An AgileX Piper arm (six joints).
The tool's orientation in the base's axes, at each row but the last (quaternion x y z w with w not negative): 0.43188, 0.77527, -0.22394, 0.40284; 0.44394, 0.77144, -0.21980, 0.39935; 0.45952, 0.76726, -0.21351, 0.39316; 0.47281, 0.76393, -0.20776, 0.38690
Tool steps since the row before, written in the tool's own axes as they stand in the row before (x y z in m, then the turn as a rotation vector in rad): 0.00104, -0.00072, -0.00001, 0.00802, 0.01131, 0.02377; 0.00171, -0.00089, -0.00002, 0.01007, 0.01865, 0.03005; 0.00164, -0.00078, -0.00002, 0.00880, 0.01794, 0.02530; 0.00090, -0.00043, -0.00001, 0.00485, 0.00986, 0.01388
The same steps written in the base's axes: -0.00093, 0.00014, -0.00085, 0.01744, -0.00664, -0.02022; -0.00126, 0.00043, -0.00139, 0.02581, -0.00622, -0.02544; -0.00113, 0.00052, -0.00133, 0.02360, -0.00397, -0.02160; -0.00061, 0.00031, -0.00072, 0.01296, -0.00216, -0.01187
